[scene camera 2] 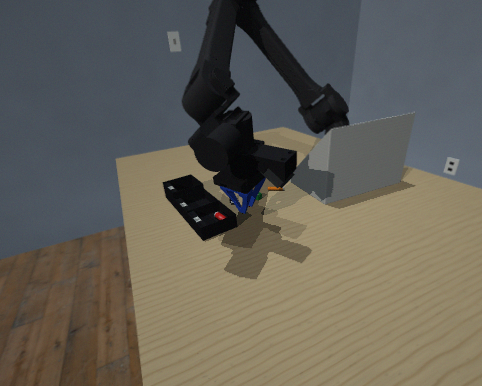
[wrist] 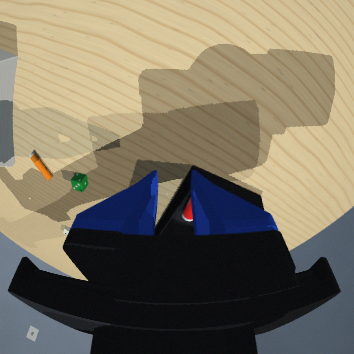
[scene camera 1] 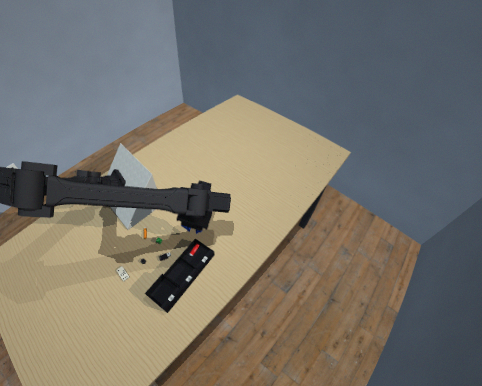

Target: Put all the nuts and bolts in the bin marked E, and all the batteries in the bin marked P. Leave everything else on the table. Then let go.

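Pixels of known places: gripper, fingertip midpoint: [scene camera 2: 246, 209] [wrist: 173, 177] [scene camera 1: 193, 231]; arm's base at its link origin: [scene camera 2: 348, 151].
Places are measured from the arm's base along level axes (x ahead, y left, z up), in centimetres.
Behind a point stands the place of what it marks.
Note:
My gripper [scene camera 1: 192, 229] @(x 35.2, y 14.1, z -2.8 cm) [scene camera 2: 247, 209] @(x 35.2, y 14.1, z -2.8 cm) [wrist: 173, 177] @(x 35.2, y 14.1, z -2.8 cm) is shut to a narrow gap, with nothing between its blue fingertips. It hangs above the table beside one end of the black three-compartment bin tray [scene camera 1: 196, 270] @(x 46.9, y 6.6, z -4.5 cm) [scene camera 2: 220, 232] @(x 41.3, y 14.3, z -7.0 cm) [wrist: 252, 196] @(x 44.0, y 15.0, z -6.5 cm). A red battery [scene camera 1: 194, 249] @(x 40.0, y 10.7, z -5.3 cm) [scene camera 2: 220, 216] @(x 40.3, y 10.6, z -5.4 cm) [wrist: 188, 211] @(x 39.9, y 9.7, z -5.3 cm) lies in that end compartment; the bin letters are too small to read. An orange, silver-tipped cylinder [scene camera 1: 145, 233] @(x 22.7, y 0.2, z -6.4 cm) [scene camera 2: 275, 189] @(x 22.6, y 0.6, z -6.8 cm) [wrist: 41, 166] @(x 22.6, y 0.5, z -6.6 cm), which looks like a battery, lies on the table. A tiny dark piece [scene camera 1: 143, 261] @(x 31.9, y -6.0, z -6.6 cm) and a black-and-silver piece [scene camera 1: 164, 256] @(x 35.0, y 1.0, z -6.6 cm) lie beside the tray; their kinds are unclear.
A green die [scene camera 1: 158, 240] @(x 28.7, y 2.6, z -5.7 cm) [scene camera 2: 258, 196] @(x 28.6, y 3.7, z -6.2 cm) [wrist: 79, 182] @(x 28.7, y 3.6, z -5.8 cm) lies between the orange cylinder and the tray. A white dotted tile [scene camera 1: 122, 273] @(x 31.2, y -14.4, z -6.6 cm) lies farther left in the first scene view. A tall grey-white slanted block [scene camera 1: 131, 167] @(x 3.6, y 8.5, z 8.2 cm) [scene camera 2: 370, 160] @(x 2.2, y 11.3, z 1.4 cm) [wrist: 7, 80] @(x 15.0, y 9.8, z -6.2 cm) stands behind the small objects.

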